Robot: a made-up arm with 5 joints.
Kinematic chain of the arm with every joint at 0, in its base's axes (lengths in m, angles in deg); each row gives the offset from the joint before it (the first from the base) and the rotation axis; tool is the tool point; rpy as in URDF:
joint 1: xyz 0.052 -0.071 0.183 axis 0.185 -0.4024 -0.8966
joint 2: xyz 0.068 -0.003 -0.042 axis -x
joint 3: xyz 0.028 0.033 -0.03 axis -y
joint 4: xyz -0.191 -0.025 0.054 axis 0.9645 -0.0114 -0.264
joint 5: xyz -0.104 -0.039 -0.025 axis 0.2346 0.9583 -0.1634
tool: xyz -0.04 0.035 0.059 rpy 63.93 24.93 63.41
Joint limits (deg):
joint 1: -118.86..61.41
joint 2: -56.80..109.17
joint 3: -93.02..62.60
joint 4: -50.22..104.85
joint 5: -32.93..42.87
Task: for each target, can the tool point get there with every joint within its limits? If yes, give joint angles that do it. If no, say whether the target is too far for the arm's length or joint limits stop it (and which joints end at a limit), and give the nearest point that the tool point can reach.
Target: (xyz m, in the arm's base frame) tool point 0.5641 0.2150 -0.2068
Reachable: no: too far | nearest point 0.3518 0.1455 0.0281 | short by 0.324 m
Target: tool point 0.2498 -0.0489 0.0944
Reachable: no: joint limits stop it (at a limit: joint 1, joint 3, joint 4, joint 5) | nearest point 0.3267 -0.0846 0.1231 | short by 0.089 m
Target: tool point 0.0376 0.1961 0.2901
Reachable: yes | joints -44.81 47.39 -79.82 88.44 22.70
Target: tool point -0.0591 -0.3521 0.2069
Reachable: yes | joints -31.27 93.75 36.23 7.13 -25.66
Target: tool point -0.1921 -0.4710 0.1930
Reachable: no: joint limits stop it (at a limit: joint 1, joint 3, joint 5) | nearest point -0.1499 -0.3828 0.1741 | short by 0.100 m
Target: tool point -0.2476 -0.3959 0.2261
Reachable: no: joint limits stop it (at a limit: joint 2, joint 3, joint 5) | nearest point -0.1918 -0.3424 0.2080 | short by 0.079 m
